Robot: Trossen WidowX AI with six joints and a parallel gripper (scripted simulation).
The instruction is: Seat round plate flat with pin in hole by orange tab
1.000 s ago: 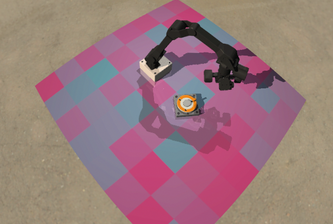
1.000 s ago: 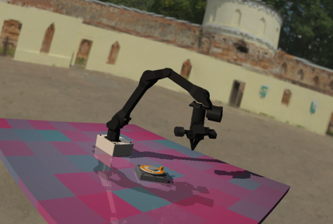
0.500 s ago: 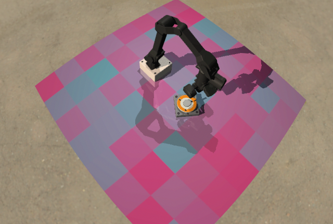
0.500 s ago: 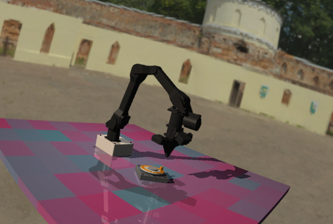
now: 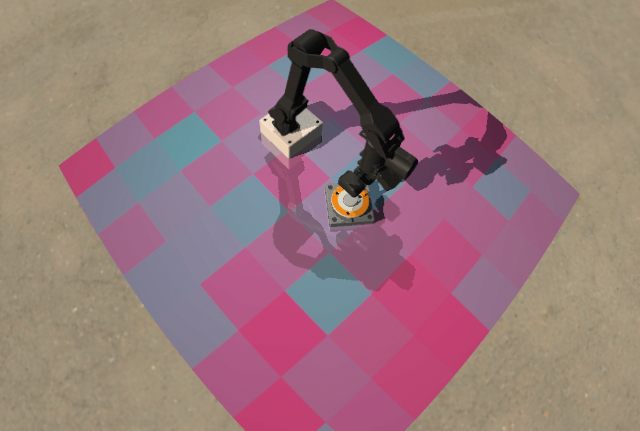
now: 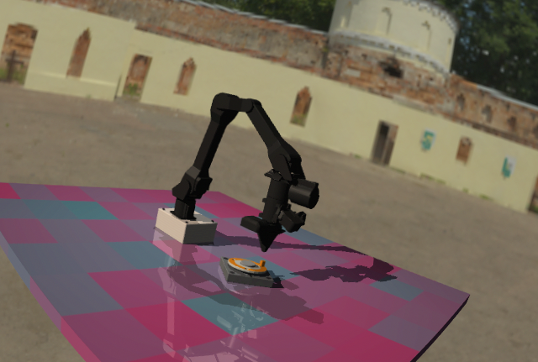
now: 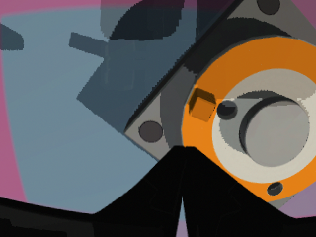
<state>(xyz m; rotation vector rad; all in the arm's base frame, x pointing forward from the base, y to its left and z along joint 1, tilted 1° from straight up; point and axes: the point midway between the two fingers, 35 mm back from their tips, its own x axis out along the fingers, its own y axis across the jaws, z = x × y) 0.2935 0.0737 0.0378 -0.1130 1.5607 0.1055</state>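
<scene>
Right now my gripper tip is 10 mm short of the square base, 50 mm to the left of it and 50 mm above it.
</scene>
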